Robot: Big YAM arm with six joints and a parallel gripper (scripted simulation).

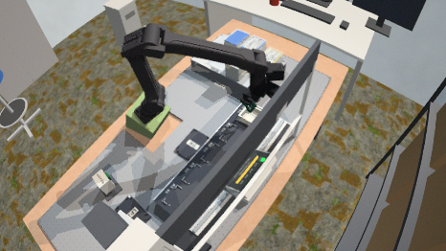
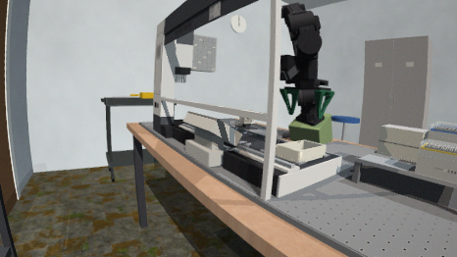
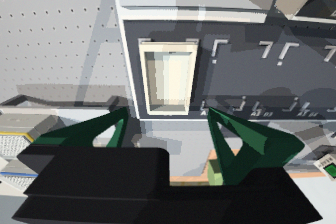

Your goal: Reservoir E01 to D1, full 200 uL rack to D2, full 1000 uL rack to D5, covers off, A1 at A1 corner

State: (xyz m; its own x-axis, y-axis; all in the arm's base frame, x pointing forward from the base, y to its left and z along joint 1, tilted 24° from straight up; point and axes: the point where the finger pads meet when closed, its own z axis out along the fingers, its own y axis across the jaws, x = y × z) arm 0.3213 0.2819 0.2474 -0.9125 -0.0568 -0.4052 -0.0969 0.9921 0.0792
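My hand is 260 mm past the blue tip rack, 310 mm to the right of it and 40 mm above it. From my hand the other things lie so: white label (140 mm behind, 260 mm to the right, 160 mm below); then white sealed block (250 mm behind, 190 mm to the left, 40 mm below); then frame post (180 mm ahead, 80 mm to the left, 70 mm above).
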